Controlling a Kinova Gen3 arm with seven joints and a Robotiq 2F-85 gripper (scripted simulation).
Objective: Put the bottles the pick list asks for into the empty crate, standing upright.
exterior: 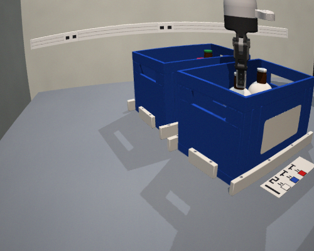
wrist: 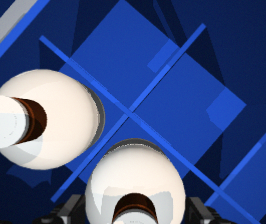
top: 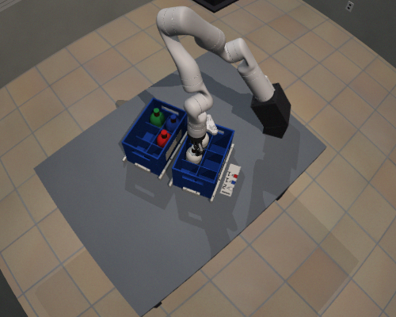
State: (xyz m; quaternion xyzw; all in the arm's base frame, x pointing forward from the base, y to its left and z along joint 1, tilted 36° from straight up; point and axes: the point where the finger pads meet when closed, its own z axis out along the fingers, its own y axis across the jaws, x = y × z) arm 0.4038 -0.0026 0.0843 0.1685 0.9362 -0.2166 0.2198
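My hand is 4 cm past the blue-label bottle, 18 cm to the left of it and 7 cm above it. From my hand the other things lie so: white bottle (8 cm behind, 4 cm to the right, 7 cm below); then pick list (6 cm behind, 17 cm to the left, 15 cm below); then red-label bottle (5 cm ahead, 15 cm to the right, 7 cm below).
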